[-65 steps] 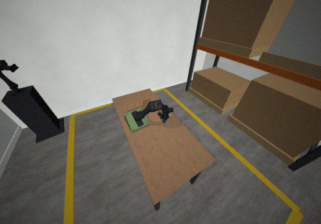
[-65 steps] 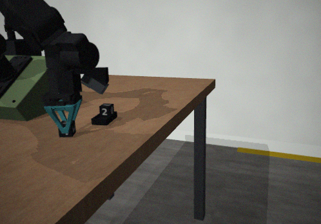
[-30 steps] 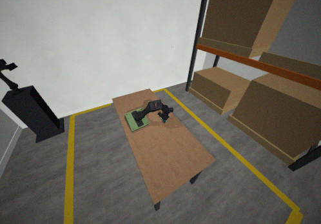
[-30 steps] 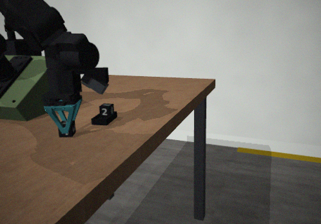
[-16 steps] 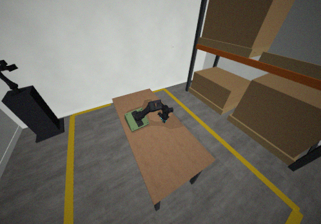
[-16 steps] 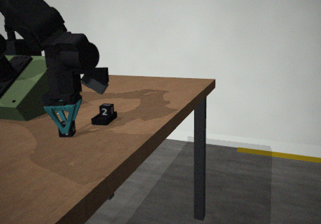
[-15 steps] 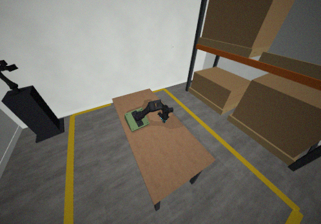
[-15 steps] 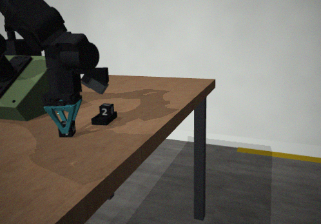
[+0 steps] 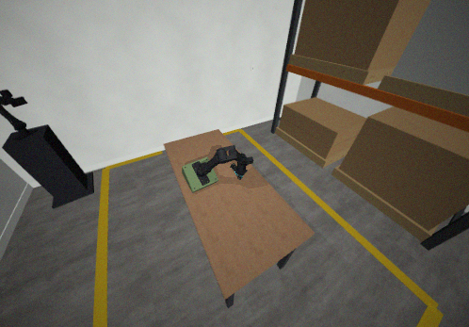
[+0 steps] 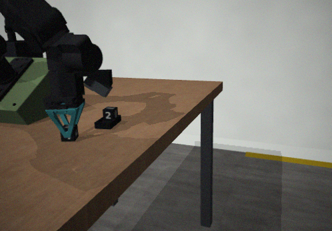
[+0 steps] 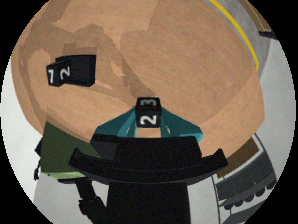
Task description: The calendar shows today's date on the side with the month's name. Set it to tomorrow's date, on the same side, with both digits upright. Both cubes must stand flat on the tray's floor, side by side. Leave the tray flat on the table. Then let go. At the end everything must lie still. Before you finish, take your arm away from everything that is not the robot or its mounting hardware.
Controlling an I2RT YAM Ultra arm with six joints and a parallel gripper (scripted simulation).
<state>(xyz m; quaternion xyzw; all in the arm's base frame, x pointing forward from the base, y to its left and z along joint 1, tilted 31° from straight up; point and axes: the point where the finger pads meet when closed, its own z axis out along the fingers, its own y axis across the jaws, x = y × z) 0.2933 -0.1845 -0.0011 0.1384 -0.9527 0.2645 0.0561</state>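
Right now my hand is right at the black cube. From my hand the other things lie so: black tray (3 cm ahead, 13 cm to the left, 1 cm below).
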